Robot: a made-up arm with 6 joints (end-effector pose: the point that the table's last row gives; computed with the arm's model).
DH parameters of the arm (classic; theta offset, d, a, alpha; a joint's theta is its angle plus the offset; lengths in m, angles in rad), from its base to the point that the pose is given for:
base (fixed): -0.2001 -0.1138 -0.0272 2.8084
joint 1: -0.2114 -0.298 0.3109 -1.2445
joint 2: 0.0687 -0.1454 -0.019 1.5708
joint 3: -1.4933 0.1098 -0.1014 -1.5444
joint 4: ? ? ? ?
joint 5: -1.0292 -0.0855 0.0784 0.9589
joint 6: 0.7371 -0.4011 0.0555 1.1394
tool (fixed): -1.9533 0.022 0 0
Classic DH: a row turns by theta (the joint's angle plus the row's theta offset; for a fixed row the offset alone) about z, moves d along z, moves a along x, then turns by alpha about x.
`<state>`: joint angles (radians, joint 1 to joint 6).
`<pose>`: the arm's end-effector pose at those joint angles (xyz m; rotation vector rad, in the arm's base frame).
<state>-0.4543 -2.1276 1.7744 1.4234 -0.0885 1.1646</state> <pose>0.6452 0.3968 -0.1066 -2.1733 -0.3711 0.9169</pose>
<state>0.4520 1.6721 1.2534 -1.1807 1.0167 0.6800</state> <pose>0.4856 -0.3827 0.4774 -2.0177 0.3575 -2.0158</pose>
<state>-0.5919 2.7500 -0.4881 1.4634 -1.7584 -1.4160</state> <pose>0.3217 0.0304 -0.1583 1.7583 -0.0072 -2.1259</pose>
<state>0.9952 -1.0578 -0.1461 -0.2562 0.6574 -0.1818</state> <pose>0.6889 0.1155 -0.0329 -0.5516 -0.1066 -0.3257</pose>
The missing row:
joint 4: -0.4294 0.0511 0.1581 1.6802
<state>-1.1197 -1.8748 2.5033 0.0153 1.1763 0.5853</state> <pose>0.4615 0.3501 0.2514 2.1034 0.4245 -0.2413</pose>
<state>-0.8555 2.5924 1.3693 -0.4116 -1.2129 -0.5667</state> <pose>-0.1704 0.4592 0.4420 1.2074 -2.3398 0.7974</pose>
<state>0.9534 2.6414 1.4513 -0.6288 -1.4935 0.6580</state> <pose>0.3561 0.2882 0.5102 1.7170 2.0880 0.1636</pose>
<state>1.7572 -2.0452 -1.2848 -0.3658 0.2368 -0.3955</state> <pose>0.3219 0.0194 0.7768 1.0300 -1.0055 -0.1481</pose>
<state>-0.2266 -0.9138 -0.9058 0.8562 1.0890 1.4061</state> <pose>0.4842 0.6870 -0.0127 -0.8931 -0.5941 0.8536</pose>
